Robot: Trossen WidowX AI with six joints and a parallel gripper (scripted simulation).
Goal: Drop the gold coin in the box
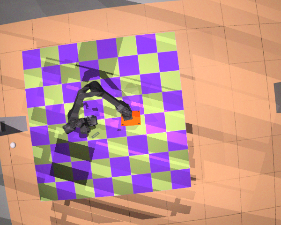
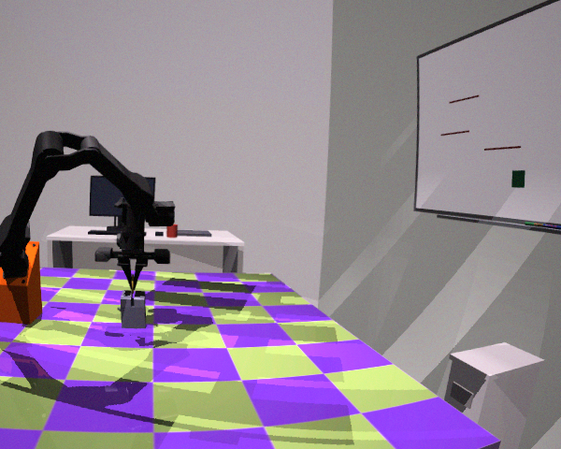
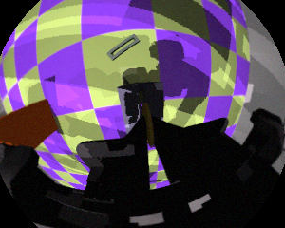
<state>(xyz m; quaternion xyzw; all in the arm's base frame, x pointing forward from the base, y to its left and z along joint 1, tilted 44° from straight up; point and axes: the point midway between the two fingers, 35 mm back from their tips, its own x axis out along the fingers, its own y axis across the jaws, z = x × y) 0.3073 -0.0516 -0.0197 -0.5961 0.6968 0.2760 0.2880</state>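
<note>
The coin is 1 cm above my gripper tip.
</note>
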